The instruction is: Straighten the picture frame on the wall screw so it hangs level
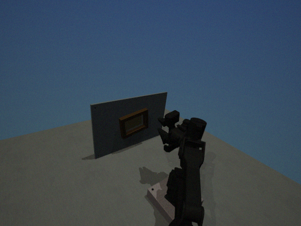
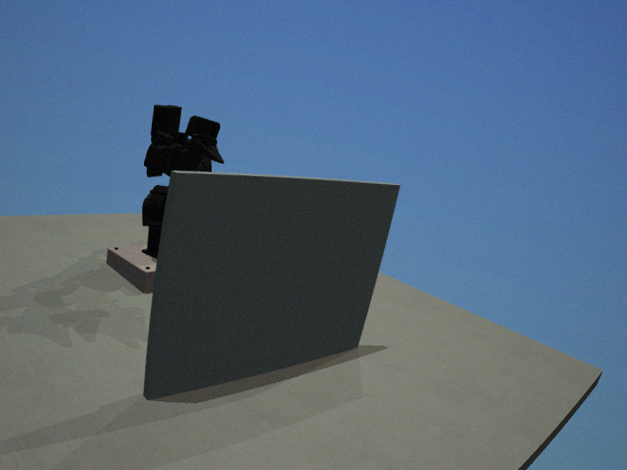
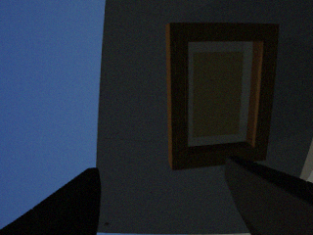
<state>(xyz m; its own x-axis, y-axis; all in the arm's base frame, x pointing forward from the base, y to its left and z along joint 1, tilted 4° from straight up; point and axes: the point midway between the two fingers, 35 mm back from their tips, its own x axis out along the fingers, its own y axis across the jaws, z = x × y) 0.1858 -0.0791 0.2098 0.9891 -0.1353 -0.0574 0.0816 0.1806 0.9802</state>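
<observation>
The picture frame is 19 cm ahead of my gripper tip, 3 cm to the right of it and 9 cm below it. From my gripper tip the other things lie so: grey wall panel 20 cm ahead, 3 cm to the right, 10 cm below.
</observation>
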